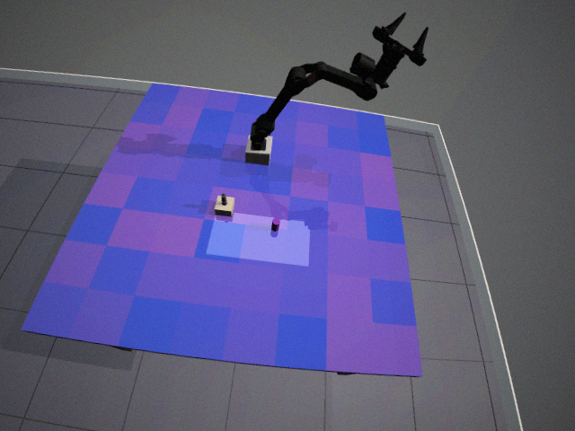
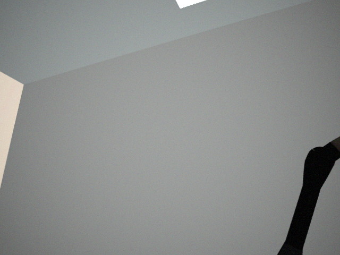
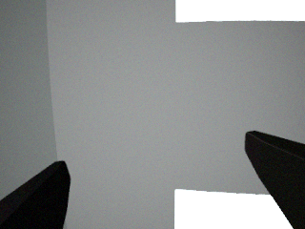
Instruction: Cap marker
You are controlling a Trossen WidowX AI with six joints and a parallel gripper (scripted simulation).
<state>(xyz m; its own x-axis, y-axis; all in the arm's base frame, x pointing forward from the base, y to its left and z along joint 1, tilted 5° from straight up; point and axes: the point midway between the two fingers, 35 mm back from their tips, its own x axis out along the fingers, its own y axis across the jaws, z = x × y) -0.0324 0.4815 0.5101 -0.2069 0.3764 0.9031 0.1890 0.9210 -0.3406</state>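
Now: the marker cap 38 cm ahead of my gripper tip, 36 cm to the right of it and 62 cm below it.
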